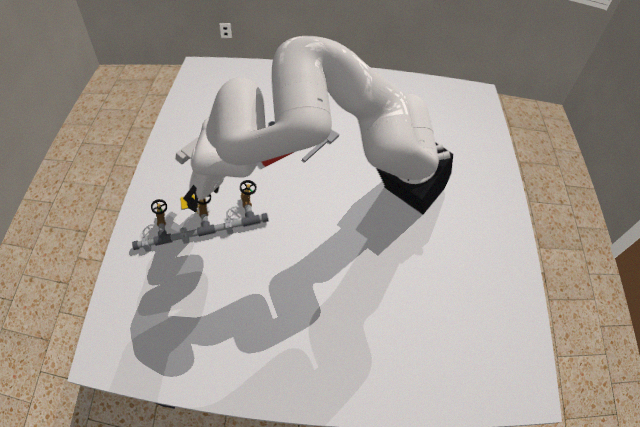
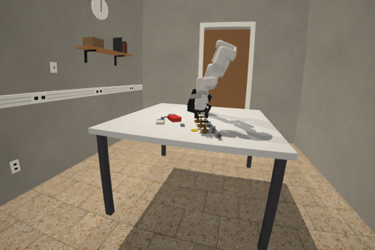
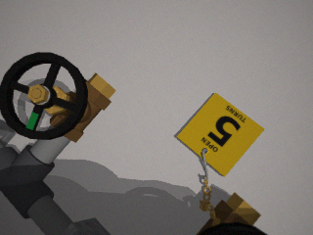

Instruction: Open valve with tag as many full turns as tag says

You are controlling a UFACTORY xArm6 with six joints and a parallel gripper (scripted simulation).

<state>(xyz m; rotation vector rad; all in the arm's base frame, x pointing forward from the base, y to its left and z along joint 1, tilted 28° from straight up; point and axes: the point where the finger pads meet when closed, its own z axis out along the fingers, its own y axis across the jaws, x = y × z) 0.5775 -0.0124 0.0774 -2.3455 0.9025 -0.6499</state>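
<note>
Now: the yellow tag 80 mm below my hand, 60 mm ahead of it and 30 mm to the right of it. Round my hand: red box (230 mm to the right, 200 mm behind, 70 mm below); grey nut (140 mm to the right, 80 mm below, 30 mm behind); blue block (320 mm to the right, 80 mm below, 80 mm behind).
</note>
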